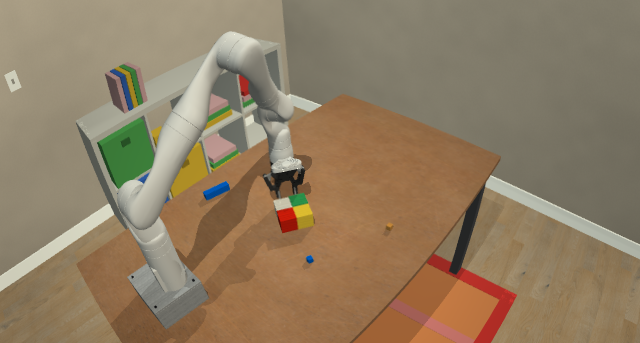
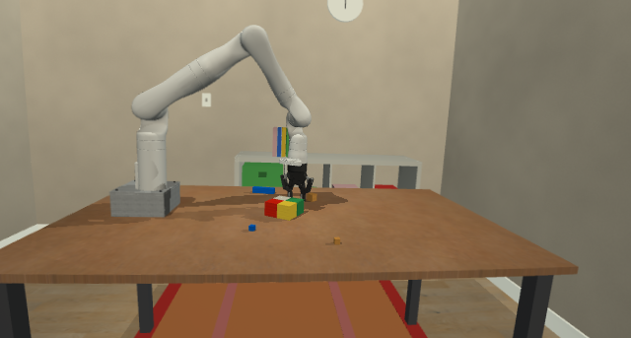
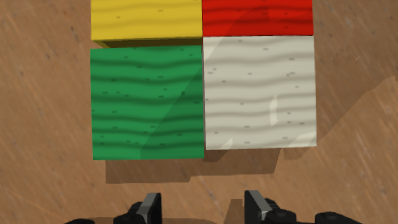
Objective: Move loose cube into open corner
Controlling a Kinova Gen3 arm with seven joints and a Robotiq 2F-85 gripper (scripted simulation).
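Now: the green cube 60 mm to the right of my hand and 20 mm below it. From my hand the other things lie so: red cube: 90 mm to the right, 70 mm behind, 20 mm below; white cube: 50 mm behind, 40 mm to the right, 20 mm below; yellow cube: 110 mm to the right, 30 mm behind, 20 mm below.
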